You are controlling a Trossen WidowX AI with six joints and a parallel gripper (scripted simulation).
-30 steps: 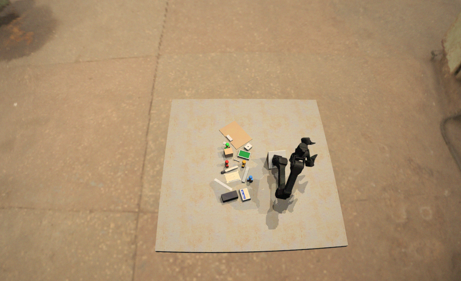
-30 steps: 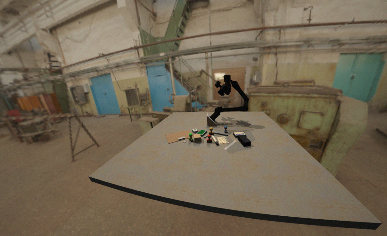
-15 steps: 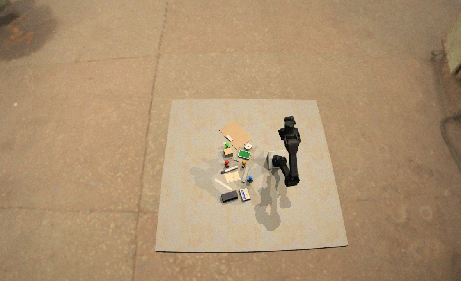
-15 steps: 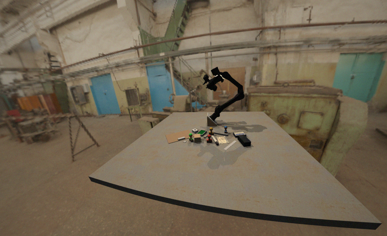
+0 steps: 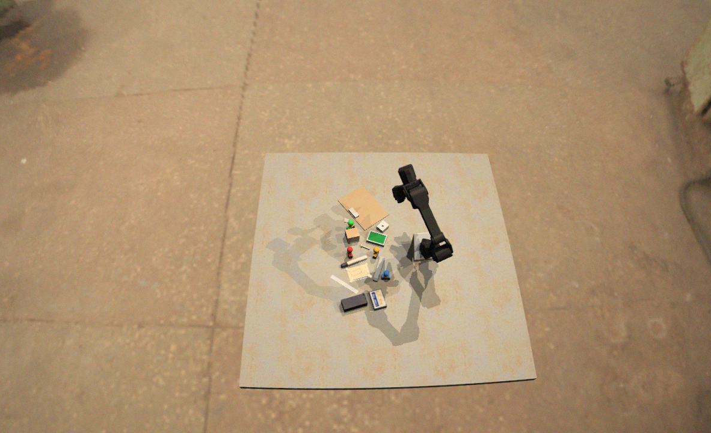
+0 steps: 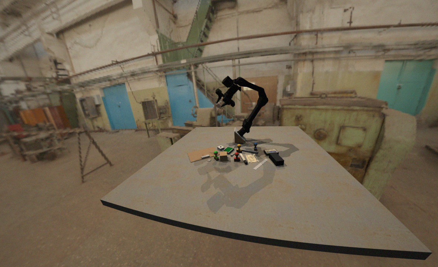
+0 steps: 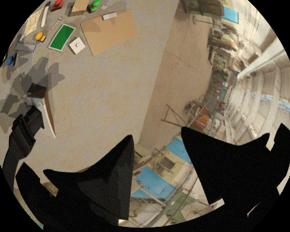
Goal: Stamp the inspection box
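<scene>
My gripper tip is now 330 mm above the green stamp, 260 mm short of it and 50 mm to the right of it. Round my gripper tip: orange stamp 330 mm below, 190 mm to the left, 120 mm ahead; then green ink pad 350 mm below, 130 mm ahead, 100 mm to the left; then bolt 350 mm below, 190 mm ahead, 150 mm to the left.
</scene>
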